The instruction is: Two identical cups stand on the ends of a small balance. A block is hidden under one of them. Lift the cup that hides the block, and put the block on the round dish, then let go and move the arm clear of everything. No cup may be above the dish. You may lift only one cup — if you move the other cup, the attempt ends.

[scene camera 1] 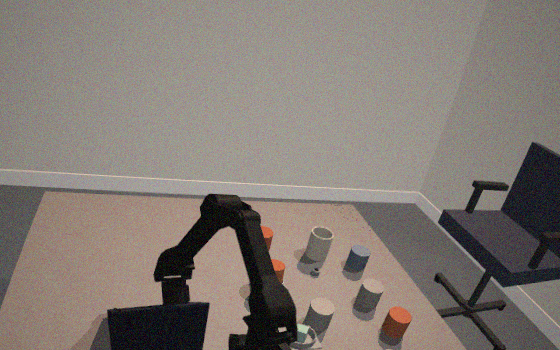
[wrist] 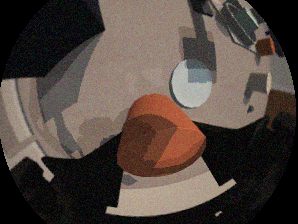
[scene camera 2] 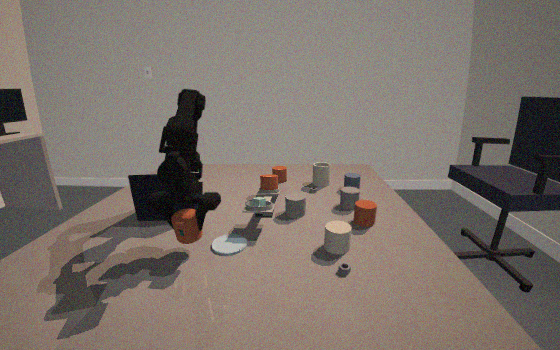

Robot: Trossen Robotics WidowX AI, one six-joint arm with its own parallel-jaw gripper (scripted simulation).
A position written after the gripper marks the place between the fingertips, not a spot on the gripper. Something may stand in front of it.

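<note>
There's a grey cylinder [scene camera 1: 320,312] here, and a round pale dish [wrist: 191,83] too. As for the gripper [scene camera 2: 187,229], you can also see it in the wrist view, at [wrist: 155,128].
</note>
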